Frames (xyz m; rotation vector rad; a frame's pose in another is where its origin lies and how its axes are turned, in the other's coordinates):
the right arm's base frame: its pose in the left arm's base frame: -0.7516 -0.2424 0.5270 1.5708 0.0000 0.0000
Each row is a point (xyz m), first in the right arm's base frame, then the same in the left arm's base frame.
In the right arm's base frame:
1: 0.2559 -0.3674 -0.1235
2: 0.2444 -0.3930 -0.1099
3: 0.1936 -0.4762 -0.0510
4: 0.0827 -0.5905 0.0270
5: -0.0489 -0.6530 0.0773
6: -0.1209 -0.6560 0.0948
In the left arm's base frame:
1: -0.4957 -0.1189 0.1596
2: -0.5072 -0.1325 0.1340
3: -0.5580 -0.1914 0.0508
4: -0.6689 -0.2694 -0.0635
5: -0.8005 -0.3197 -0.1260
6: -0.8725 -0.3372 -0.1290

